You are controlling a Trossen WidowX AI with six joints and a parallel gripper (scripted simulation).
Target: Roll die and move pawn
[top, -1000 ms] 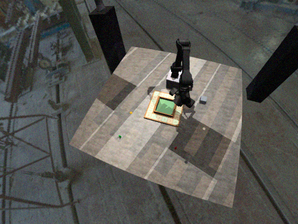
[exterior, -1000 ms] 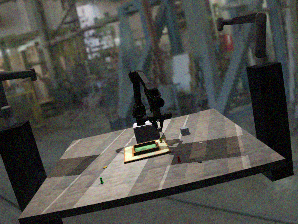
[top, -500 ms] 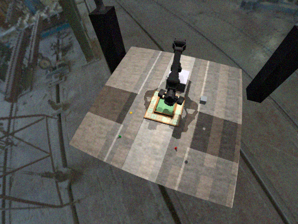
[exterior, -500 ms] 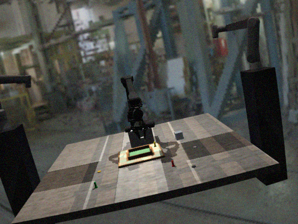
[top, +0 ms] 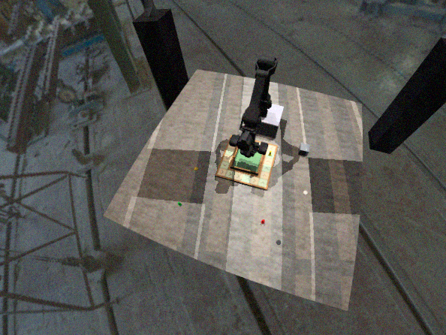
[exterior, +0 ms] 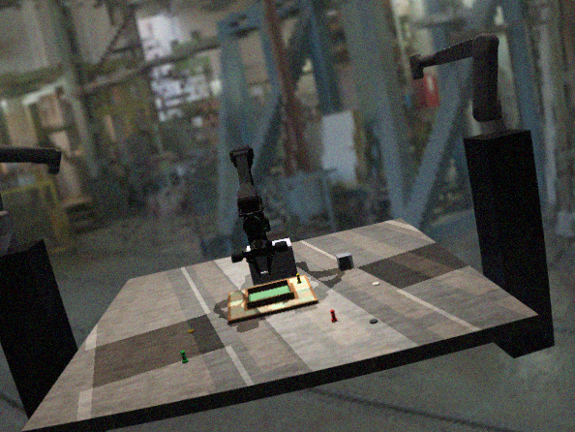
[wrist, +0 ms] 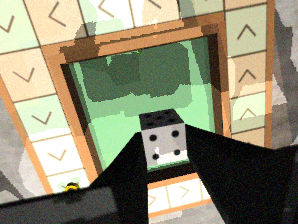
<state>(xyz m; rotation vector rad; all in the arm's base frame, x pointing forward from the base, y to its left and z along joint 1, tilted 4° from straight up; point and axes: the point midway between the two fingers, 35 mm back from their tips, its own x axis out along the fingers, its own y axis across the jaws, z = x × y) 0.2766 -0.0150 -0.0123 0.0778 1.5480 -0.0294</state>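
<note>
The yellow pawn is 8 cm behind my gripper tip, 11 cm to the left of it and 6 cm below it. From my gripper tip the other things lie so: grey cube: 15 cm behind, 30 cm to the left, 6 cm below; white die: right at my gripper tip; yellow disc: 11 cm ahead, 27 cm to the right, 8 cm below.
</note>
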